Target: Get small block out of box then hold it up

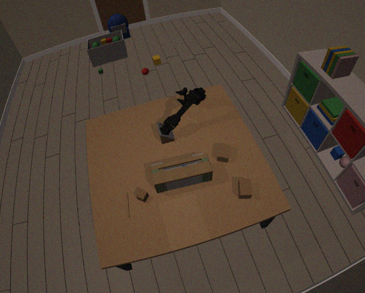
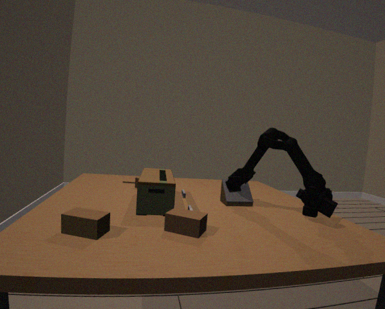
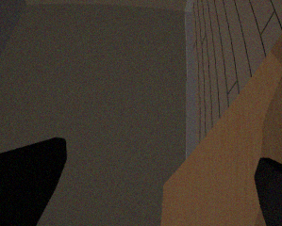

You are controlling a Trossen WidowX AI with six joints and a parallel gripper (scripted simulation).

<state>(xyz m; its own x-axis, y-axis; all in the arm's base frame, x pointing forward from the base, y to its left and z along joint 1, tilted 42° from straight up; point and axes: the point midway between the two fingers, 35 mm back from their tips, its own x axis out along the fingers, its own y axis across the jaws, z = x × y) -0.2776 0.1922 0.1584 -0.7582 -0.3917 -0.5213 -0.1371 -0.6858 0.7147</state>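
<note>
My gripper tip is now 660 mm short of the small blue block, 220 mm to the left of it and 20 mm above it. The rest, counted from my gripper tip: clear-fronted box: 640 mm ahead, 230 mm to the right, 40 mm below; then thin stick: 720 mm ahead, 660 mm to the right, 100 mm below.
</note>
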